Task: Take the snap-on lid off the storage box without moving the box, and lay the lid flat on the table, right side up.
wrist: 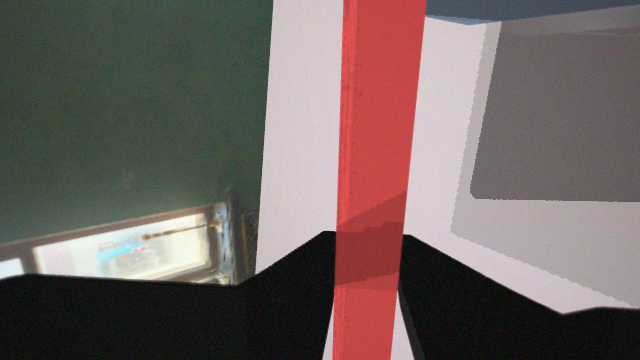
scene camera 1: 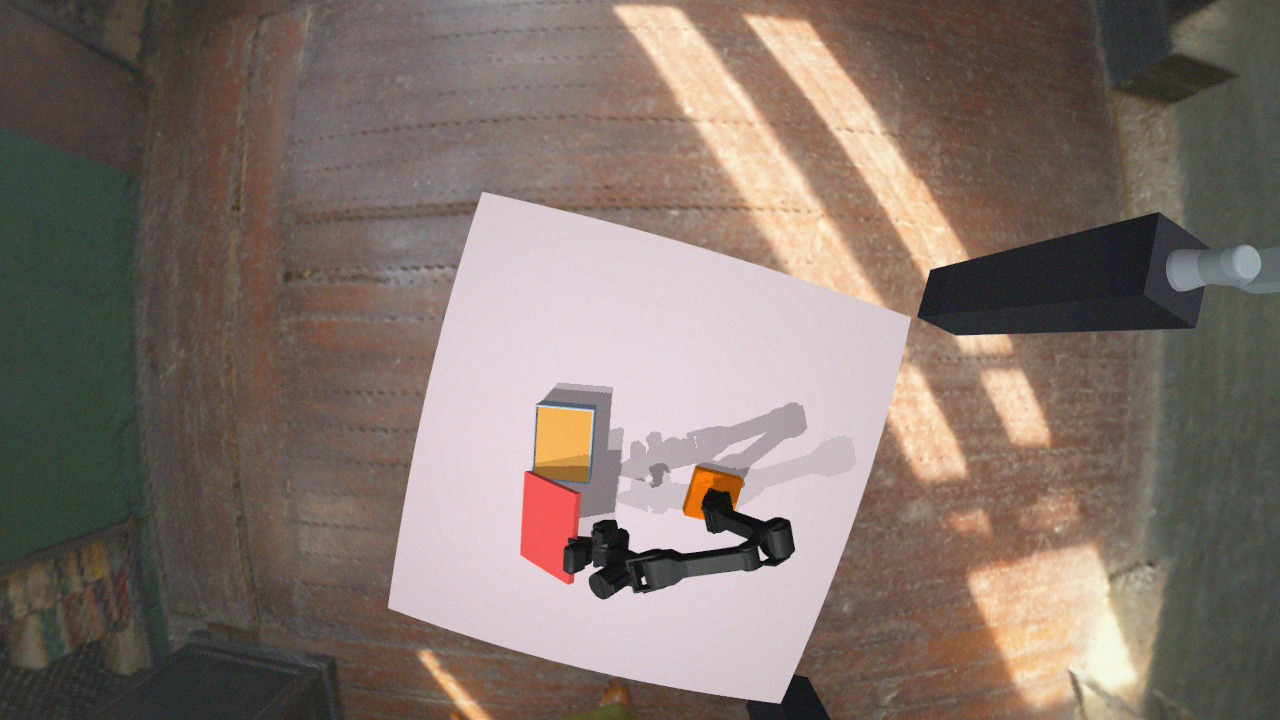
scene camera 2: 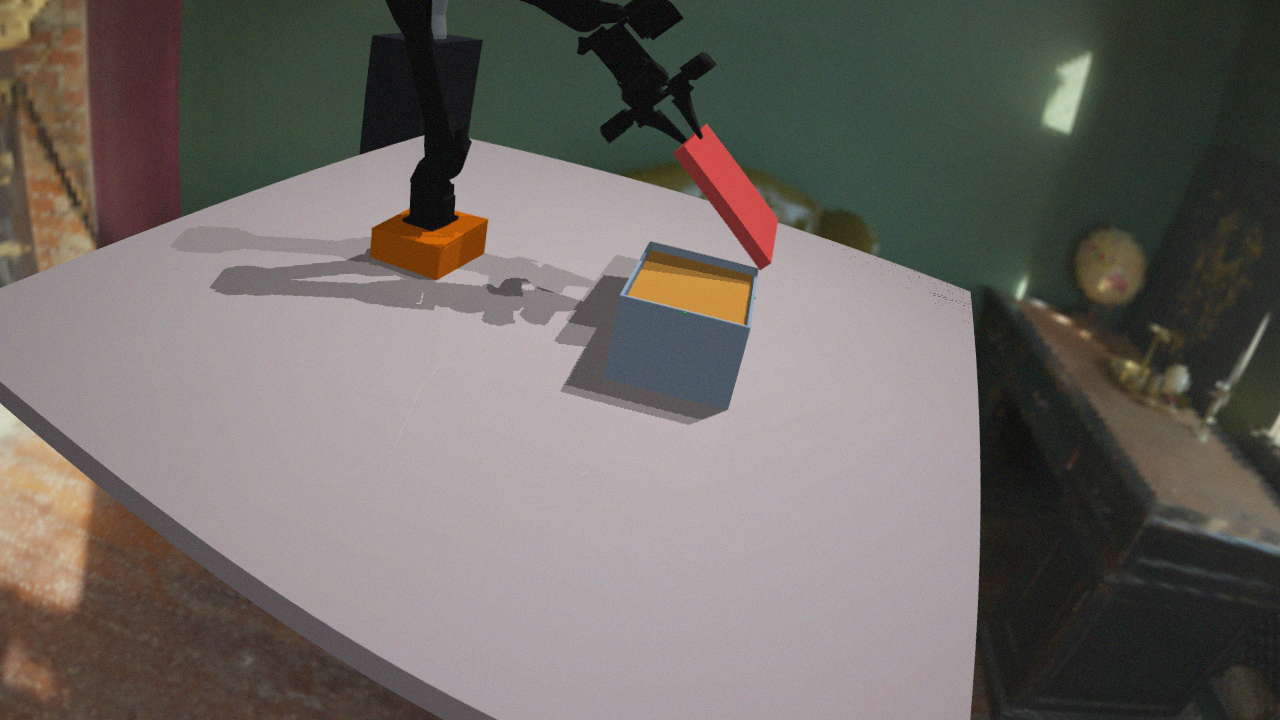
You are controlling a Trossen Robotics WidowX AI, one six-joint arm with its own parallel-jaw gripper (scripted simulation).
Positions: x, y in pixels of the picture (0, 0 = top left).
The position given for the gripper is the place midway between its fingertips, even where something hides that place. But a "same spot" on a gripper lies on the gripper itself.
The gripper shows in the wrist view, in scene camera 1 (571, 539) and in scene camera 2. A red lid shows in the wrist view, in scene camera 1 and in scene camera 2 (718, 176). One and the same spot on the red lid: (wrist: 381, 54) is (scene camera 1: 576, 518). The same spot on the gripper: (scene camera 2: 657, 120) is (wrist: 528, 320).
